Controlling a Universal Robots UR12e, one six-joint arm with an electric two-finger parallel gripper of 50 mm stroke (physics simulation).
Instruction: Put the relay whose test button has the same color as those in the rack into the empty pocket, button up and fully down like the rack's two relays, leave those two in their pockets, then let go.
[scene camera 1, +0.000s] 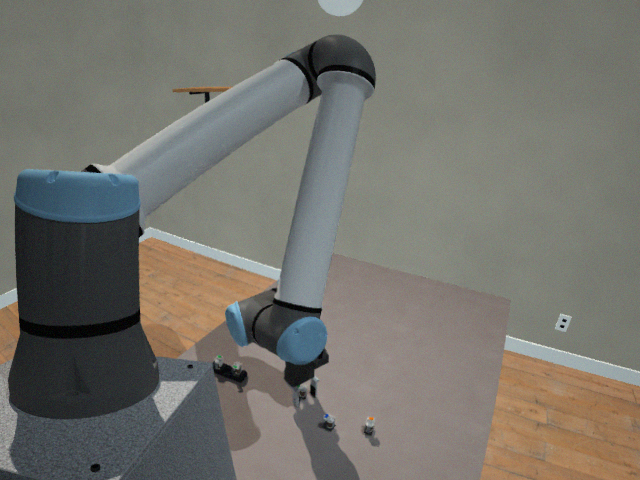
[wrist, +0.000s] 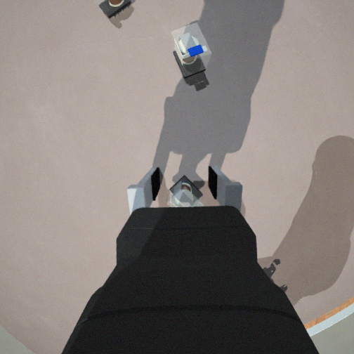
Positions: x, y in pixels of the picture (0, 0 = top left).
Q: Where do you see the gripper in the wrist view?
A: At 183, 176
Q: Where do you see a blue-button relay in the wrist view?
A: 192, 53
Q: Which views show the gripper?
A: Scene camera 1 and the wrist view: all of them.
